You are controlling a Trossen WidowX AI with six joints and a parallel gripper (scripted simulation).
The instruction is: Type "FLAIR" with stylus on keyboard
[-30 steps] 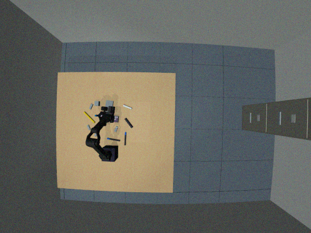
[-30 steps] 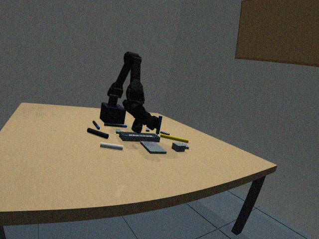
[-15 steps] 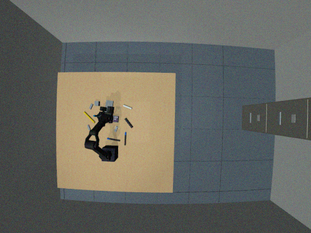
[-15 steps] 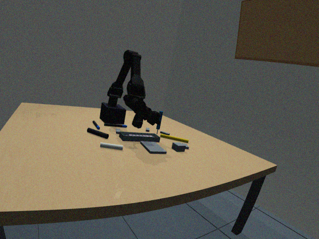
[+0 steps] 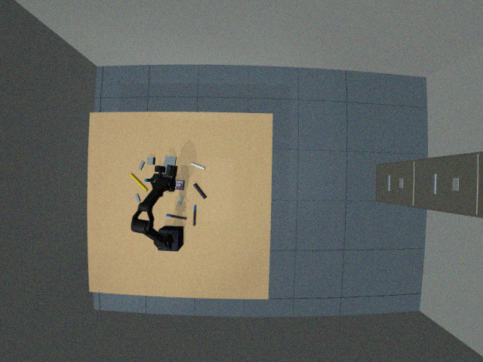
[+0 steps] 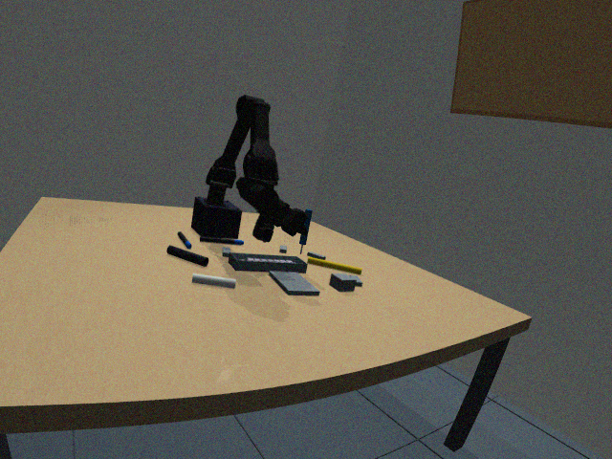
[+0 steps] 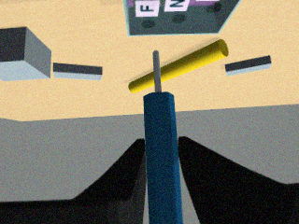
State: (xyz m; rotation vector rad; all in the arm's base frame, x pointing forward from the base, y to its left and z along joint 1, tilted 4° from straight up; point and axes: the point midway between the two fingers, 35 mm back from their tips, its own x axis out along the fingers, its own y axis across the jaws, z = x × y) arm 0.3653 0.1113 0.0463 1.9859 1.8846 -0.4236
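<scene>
Now: the grey pad 100 mm ahead of my gripper tip, 70 mm to the right of it and 100 mm below it. Round my gripper tip: yellow cylinder (20 mm behind, 130 mm to the left, 90 mm below); then small grey block (130 mm behind, 160 mm to the right, 100 mm below); then blue stylus (10 mm below).
</scene>
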